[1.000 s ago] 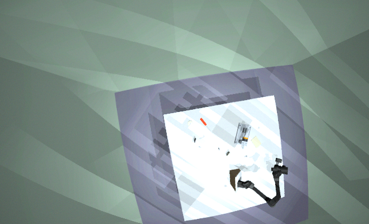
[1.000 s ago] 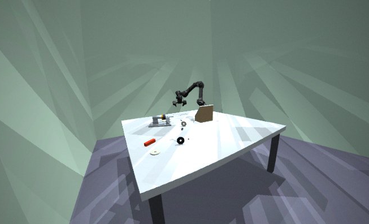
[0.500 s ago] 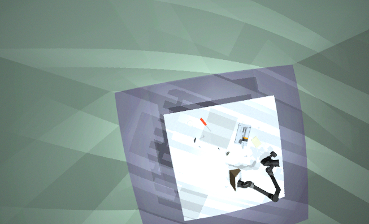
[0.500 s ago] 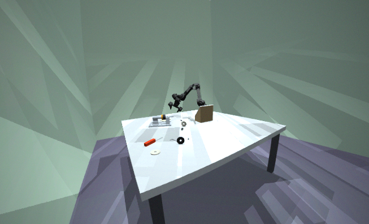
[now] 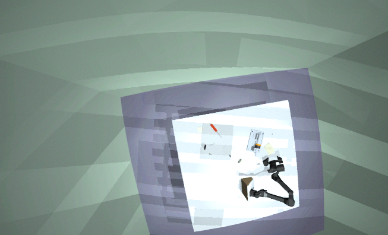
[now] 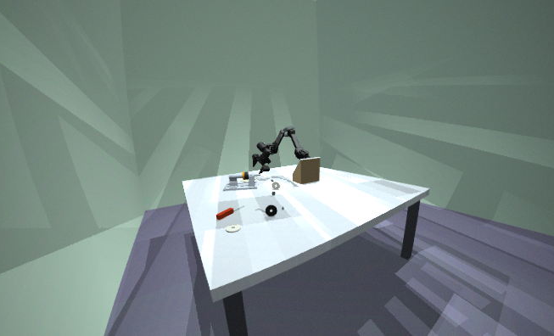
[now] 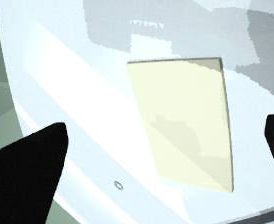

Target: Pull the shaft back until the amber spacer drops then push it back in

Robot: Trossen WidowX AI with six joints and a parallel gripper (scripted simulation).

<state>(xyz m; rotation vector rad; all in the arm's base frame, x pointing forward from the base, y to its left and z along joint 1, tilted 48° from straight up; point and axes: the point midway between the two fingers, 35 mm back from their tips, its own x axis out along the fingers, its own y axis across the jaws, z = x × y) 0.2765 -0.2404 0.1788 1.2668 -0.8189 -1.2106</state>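
Right now the thin shaft is 14 cm ahead of my gripper tip, 16 cm to the left of it and 1 cm above it. Also, from my gripper tip: red-handled screwdriver 38 cm ahead, 53 cm to the left, 7 cm below; pale yellow square 7 cm ahead, 1 cm to the right, 7 cm below; white washer 42 cm ahead, 69 cm to the left, 7 cm below.
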